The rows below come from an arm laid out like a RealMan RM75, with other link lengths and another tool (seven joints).
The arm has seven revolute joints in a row. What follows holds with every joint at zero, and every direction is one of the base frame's.
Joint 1 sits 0.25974 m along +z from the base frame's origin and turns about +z.
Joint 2 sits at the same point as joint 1 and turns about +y.
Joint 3 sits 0.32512 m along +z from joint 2 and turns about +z.
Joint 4 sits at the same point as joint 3 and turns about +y.
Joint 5 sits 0.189 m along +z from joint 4 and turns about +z.
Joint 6 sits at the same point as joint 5 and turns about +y.
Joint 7 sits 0.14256 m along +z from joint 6 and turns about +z.
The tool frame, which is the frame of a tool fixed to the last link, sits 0.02 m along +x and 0.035 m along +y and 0.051 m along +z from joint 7; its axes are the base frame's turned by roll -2, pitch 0 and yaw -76.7 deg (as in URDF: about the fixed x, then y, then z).
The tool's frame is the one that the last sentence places.
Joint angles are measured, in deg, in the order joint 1, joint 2, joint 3, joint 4, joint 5, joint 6, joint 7. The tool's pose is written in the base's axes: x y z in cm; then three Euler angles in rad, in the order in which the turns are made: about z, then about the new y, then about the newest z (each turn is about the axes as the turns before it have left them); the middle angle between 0 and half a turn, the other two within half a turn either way. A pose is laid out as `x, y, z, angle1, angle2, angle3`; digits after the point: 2 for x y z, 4 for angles.
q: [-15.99 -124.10 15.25 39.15 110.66 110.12 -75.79]
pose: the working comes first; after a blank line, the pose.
Where each joint sits with the arm in this pose, in the base's axes (m; each line is computed from the numbers above, not from the rounded line before):
joint 1: 0.0000 0.0000 0.2597
joint 2: 0.0000 0.0000 0.2597
joint 3: -0.2588 0.0742 0.0775
joint 4: -0.2588 0.0742 0.0775
joint 5: -0.4289 0.1555 0.0906
joint 6: -0.4289 0.1555 0.0906
joint 7: -0.3410 0.2376 0.0140
the tool: -0.2781 0.2460 0.0003

-27.81, 24.60, 0.03, 0.7381, 2.1056, 1.8977
